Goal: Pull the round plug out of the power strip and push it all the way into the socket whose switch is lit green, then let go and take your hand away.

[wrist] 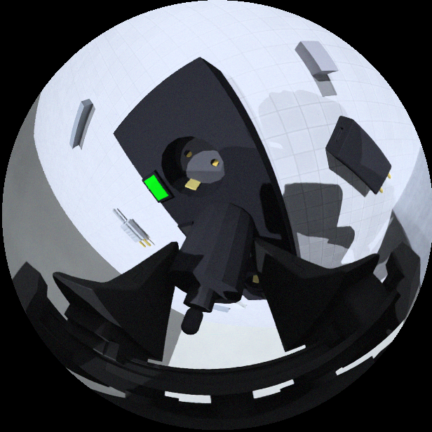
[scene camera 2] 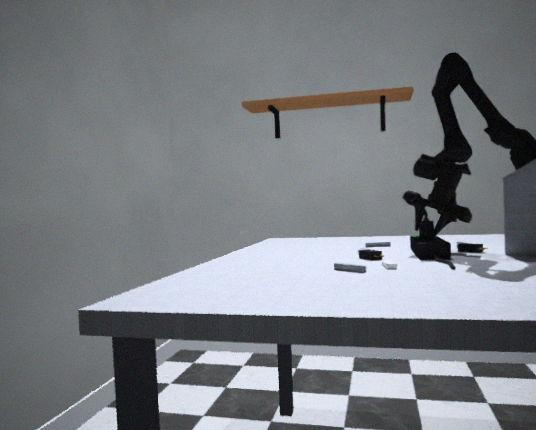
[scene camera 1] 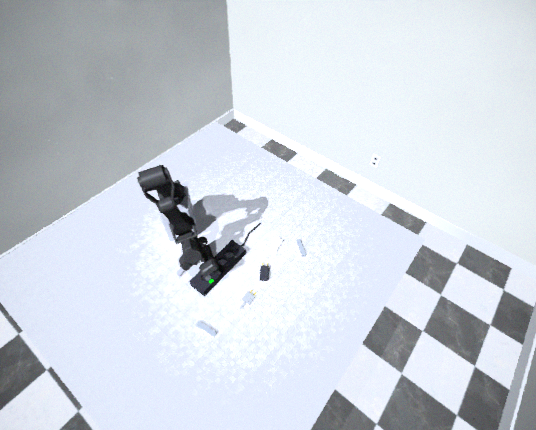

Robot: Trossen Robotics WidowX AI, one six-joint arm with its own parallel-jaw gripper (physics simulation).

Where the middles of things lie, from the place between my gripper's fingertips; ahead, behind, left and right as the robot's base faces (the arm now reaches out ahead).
Labels:
Now: the black round plug (wrist: 211,265) 10 mm behind my hand. Also, from my hand: black power strip (scene camera 1: 232,253) (100 mm to the left, 30 mm below).

